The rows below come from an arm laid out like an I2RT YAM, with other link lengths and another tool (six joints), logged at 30 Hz.
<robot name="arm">
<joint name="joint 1" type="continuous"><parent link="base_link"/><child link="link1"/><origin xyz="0.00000 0.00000 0.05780"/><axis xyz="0 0 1"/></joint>
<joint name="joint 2" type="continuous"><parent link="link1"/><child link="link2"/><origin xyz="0.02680 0.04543 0.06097"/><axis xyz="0 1 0"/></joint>
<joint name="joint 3" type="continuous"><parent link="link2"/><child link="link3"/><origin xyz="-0.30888 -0.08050 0.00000"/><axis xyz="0 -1 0"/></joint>
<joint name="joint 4" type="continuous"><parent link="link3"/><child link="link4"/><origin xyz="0.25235 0.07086 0.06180"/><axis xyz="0 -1 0"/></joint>
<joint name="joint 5" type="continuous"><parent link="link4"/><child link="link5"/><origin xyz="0.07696 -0.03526 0.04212"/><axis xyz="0 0 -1"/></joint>
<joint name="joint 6" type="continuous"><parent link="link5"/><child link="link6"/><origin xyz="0.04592 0.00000 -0.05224"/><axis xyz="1 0 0"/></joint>
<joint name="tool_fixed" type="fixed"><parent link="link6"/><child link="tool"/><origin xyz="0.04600 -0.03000 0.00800" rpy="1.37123 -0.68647 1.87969"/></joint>
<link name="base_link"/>
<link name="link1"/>
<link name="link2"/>
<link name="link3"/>
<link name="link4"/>
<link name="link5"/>
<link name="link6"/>
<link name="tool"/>
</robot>
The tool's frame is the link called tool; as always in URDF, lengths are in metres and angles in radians. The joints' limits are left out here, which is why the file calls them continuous.
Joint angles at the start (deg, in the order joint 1, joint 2, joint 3, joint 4, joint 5, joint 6):
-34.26 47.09 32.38 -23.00 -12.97 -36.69
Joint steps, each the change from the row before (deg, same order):
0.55 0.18 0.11 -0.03 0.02 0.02
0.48 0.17 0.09 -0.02 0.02 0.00
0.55 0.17 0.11 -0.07 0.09 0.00
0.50 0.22 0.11 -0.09 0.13 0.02
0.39 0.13 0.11 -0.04 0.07 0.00
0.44 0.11 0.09 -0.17 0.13 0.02
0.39 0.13 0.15 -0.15 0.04 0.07
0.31 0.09 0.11 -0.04 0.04 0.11
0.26 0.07 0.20 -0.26 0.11 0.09
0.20 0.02 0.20 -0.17 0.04 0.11
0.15 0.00 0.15 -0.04 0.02 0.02
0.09 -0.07 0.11 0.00 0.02 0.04
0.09 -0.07 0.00 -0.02 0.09 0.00
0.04 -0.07 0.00 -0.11 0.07 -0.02
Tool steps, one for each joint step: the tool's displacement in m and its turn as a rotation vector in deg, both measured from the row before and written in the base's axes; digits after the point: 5 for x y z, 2 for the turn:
0.00159 0.00143 0.00008 0.06 0.08 0.52
0.00141 0.00125 0.00001 0.04 0.09 0.46
0.00144 0.00142 0.00002 0.02 0.14 0.48
0.00136 0.00117 -0.00021 0.05 0.21 0.39
0.00109 0.00097 0.00023 0.00 0.07 0.34
0.00087 0.00121 -0.00018 0.05 0.20 0.33
0.00098 0.00107 0.00021 0.10 0.11 0.32
0.00083 0.00078 0.00033 0.07 0.01 0.21
0.00046 0.00066 0.00049 0.08 0.13 0.12
0.00042 0.00053 0.00088 0.06 -0.02 0.10
0.00044 0.00038 0.00095 -0.05 -0.09 0.12
0.00017 0.00025 0.00100 -0.07 -0.16 0.05
-0.00007 0.00027 0.00019 -0.07 -0.02 0.02
-0.00027 0.00021 -0.00003 -0.03 0.06 0.00

